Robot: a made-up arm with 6 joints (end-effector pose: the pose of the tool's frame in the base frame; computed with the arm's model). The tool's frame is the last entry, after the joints.
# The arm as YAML. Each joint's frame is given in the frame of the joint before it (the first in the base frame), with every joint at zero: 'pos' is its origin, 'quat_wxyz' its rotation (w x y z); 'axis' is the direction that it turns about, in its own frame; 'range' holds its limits. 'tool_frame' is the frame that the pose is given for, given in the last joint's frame.
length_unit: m
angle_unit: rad
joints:
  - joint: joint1
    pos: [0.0, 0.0, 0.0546]
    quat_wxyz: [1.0, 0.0, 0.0, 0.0]
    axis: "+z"
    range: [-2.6, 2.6]
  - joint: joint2
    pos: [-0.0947, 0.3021, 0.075]
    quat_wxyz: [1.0, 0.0, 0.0, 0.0]
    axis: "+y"
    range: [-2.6, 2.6]
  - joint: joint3
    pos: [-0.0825, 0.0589, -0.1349]
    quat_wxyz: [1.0, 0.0, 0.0, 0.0]
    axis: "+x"
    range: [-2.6, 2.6]
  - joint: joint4
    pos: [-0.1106, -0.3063, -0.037]
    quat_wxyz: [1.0, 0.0, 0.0, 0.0]
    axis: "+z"
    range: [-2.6, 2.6]
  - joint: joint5
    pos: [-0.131, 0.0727, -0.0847]
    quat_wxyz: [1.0, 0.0, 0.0, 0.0]
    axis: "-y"
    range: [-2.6, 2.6]
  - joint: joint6
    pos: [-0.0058, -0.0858, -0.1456]
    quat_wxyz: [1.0, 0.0, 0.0, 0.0]
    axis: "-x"
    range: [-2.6, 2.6]
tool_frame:
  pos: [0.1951, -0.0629, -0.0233]
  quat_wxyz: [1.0, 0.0, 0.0, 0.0]
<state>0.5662 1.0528 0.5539 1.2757 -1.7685 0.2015</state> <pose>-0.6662 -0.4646 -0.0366 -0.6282 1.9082 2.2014</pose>
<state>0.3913 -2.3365 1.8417 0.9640 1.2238 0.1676</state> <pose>0.0716 0.4996 0.3545 -1.3722 0.9354 -1.1336</pose>
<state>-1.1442 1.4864 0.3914 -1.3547 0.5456 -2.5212</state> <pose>-0.1834 0.5145 0.2099 0.6396 -1.3801 -2.2635</pose>
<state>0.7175 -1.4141 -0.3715 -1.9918 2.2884 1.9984</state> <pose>-0.2478 0.1447 0.0072 0.2978 -0.8849 2.5221</pose>
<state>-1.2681 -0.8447 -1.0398 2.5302 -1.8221 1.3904</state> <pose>-0.1277 0.0896 0.2216 0.8280 -1.9402 -1.7453</pose>
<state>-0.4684 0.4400 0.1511 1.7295 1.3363 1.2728</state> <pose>-0.2221 0.1831 0.0638 0.0833 -1.1731 -0.0782</pose>
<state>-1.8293 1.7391 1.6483 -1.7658 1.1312 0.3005</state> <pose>0.5299 0.4244 0.4984 -0.7977 -2.3050 1.0855</pose>
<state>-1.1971 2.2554 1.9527 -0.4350 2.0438 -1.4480</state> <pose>0.2001 0.4133 0.5894 -0.4778 -0.4164 -2.5021</pose>
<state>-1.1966 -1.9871 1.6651 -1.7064 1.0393 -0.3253</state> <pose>0.6131 -0.3184 0.1010 0.9864 -2.0937 -1.0504</pose>
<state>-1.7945 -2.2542 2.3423 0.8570 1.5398 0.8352</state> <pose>0.4785 -0.4548 0.2942 0.6931 -2.5813 0.8807</pose>
